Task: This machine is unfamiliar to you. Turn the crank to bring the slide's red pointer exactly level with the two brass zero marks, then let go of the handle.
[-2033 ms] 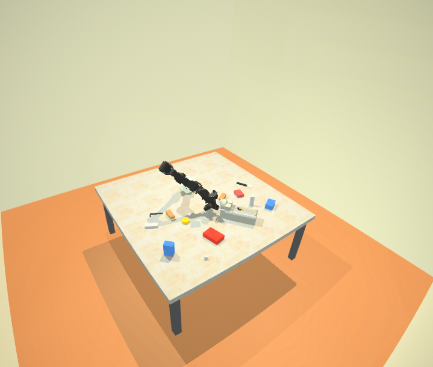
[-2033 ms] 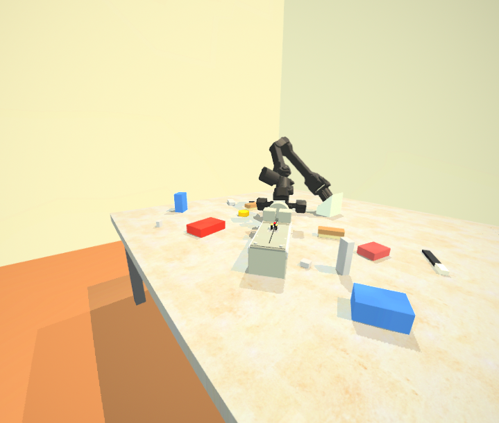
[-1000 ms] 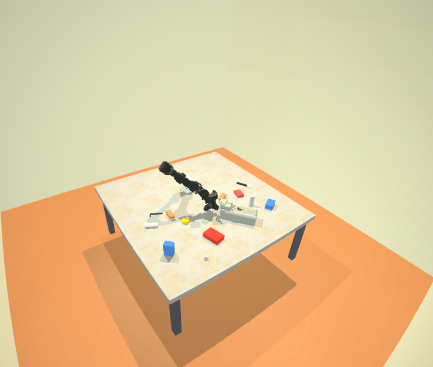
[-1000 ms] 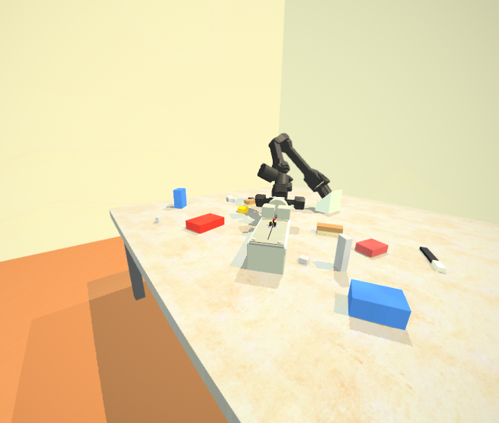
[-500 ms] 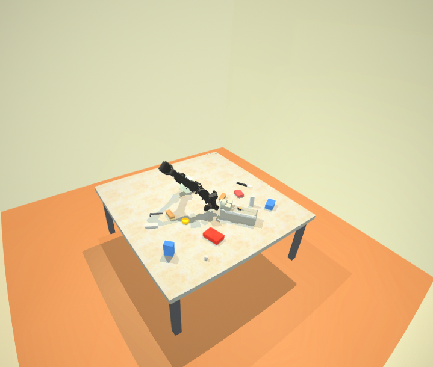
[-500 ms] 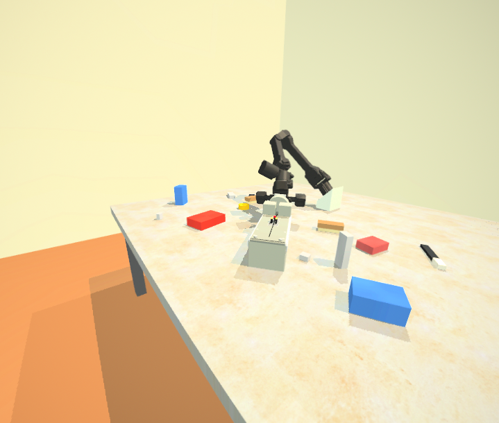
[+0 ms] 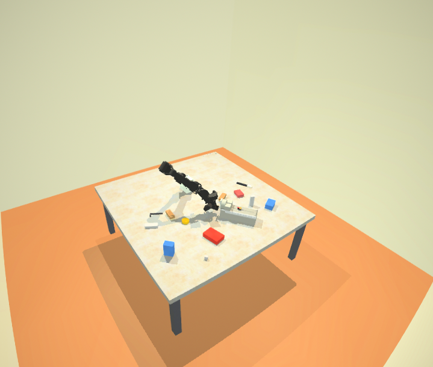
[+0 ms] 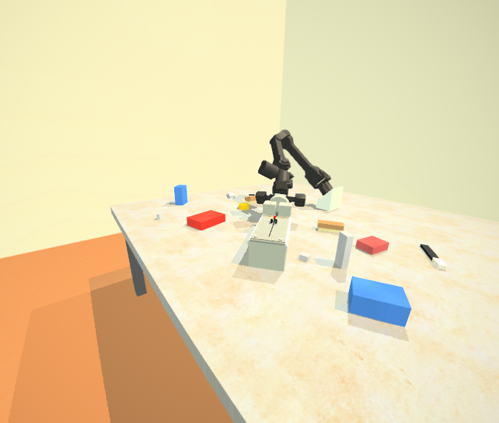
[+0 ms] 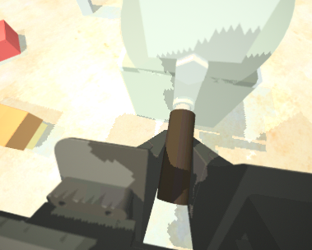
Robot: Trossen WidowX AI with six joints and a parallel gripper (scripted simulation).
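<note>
Now: gripper tip 10 mm past the brown crank handle, 10 mm to the left of it and 30 mm below it. Round my gripper tip: red pointer: 120 mm ahead, 90 mm to the left, 50 mm above; then crank: 40 mm above; then yellow disc: 40 mm behind, 260 mm to the right, 20 mm below.
</note>
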